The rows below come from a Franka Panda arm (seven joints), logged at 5 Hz.
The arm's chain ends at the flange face. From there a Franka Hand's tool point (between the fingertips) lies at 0.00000 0.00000 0.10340 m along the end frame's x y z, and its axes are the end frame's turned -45 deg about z.
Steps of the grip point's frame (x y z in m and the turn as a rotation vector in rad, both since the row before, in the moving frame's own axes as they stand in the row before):
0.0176 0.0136 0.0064 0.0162 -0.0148 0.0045
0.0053 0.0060 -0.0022 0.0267 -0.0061 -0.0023
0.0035 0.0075 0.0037 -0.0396 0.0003 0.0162
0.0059 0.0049 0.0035 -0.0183 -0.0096 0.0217
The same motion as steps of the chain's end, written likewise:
0.0243 -0.0027 0.0064 0.0010 -0.0219 0.0045
0.0104 0.0020 -0.0022 0.0146 -0.0232 -0.0023
0.0049 -0.0001 0.0038 -0.0278 0.0282 0.0162
0.0070 -0.0028 0.0035 -0.0197 0.0062 0.0217

